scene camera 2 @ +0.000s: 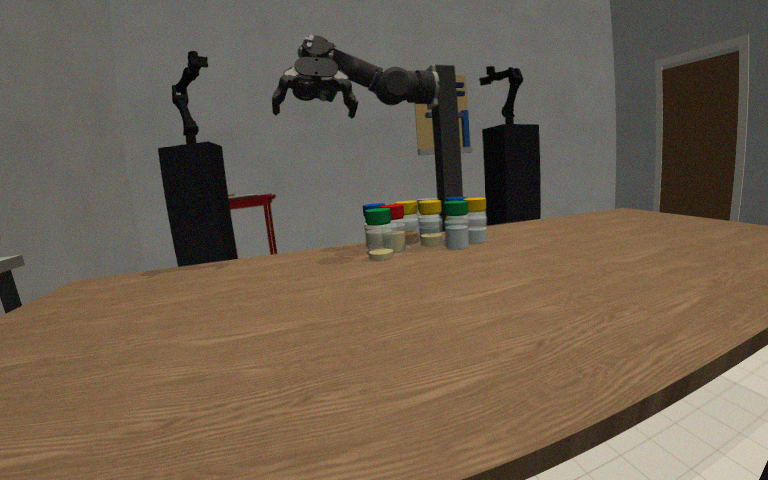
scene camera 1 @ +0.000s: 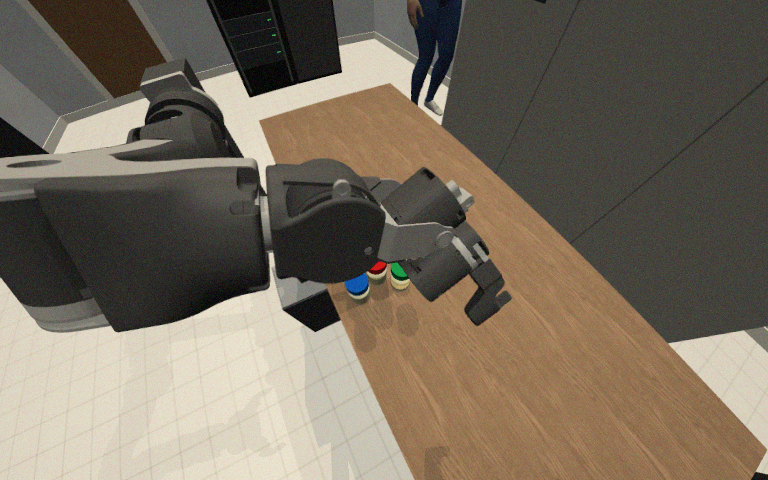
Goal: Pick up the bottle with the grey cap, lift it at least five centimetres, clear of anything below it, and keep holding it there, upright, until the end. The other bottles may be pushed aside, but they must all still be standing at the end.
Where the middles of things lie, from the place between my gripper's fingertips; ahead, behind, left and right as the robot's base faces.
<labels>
Right now the green-capped bottle (scene camera 2: 379,233) is 270 mm below my hand, 110 mm to the left of it and 10 mm behind it.
</labels>
